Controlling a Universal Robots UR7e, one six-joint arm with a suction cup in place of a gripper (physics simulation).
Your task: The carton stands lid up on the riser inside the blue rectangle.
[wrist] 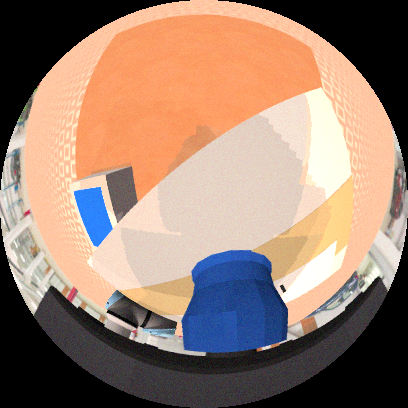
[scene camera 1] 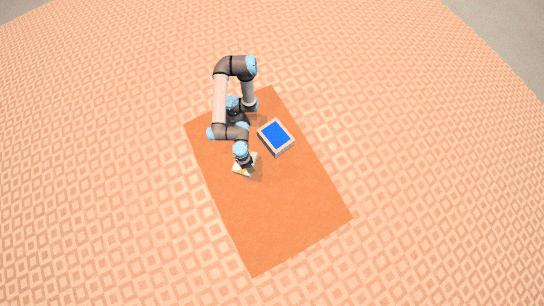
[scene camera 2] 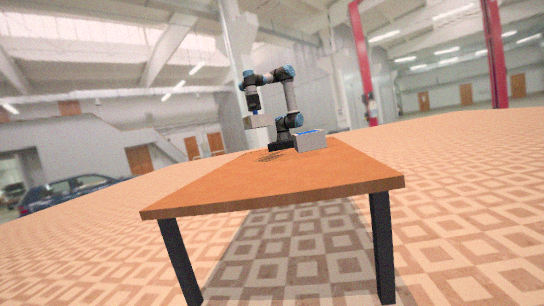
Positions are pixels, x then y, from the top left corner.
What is the suction cup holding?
A carton.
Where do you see a riser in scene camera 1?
276,138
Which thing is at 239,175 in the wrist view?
A carton.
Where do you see a riser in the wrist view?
101,199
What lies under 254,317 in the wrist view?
The suction cup.
